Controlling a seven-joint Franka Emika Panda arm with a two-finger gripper.
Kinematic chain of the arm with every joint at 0, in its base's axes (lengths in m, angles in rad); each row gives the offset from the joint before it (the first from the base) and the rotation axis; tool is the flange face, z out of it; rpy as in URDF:
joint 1: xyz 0 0 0.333 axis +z
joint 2: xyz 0 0 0 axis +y
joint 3: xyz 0 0 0.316 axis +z
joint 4: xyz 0.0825 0 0 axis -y
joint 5: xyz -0.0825 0 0.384 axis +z
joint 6: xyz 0 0 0 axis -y
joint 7: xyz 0.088 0 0 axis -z
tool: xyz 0 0 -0.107 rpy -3.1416 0 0
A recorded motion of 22 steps. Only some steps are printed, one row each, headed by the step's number.
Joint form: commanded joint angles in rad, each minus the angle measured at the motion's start. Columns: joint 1, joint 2, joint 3, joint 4, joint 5, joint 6, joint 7.
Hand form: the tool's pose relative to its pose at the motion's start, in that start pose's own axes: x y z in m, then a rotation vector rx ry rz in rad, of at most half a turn. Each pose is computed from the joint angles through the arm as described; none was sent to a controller.
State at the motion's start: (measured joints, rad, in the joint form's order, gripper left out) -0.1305 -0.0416 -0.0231 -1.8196 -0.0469 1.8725 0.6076
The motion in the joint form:
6: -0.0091 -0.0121 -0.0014 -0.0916 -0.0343 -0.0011 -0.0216
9: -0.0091 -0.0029 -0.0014 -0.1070 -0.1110 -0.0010 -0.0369
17: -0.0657 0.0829 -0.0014 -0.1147 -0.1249 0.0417 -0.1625
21: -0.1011 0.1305 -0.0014 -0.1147 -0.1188 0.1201 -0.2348
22: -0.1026 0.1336 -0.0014 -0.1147 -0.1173 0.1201 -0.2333
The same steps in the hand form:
6: -0.0101 0.0150 0.0367 -0.0716 -0.0494 -0.0261
9: -0.0084 0.0201 0.0486 -0.1444 -0.0306 -0.0694
17: 0.0163 0.0392 0.0986 -0.1801 -0.0827 -0.1550
21: 0.0349 0.0486 0.1213 -0.1581 -0.0679 -0.1984
22: 0.0353 0.0492 0.1231 -0.1583 -0.0713 -0.1950

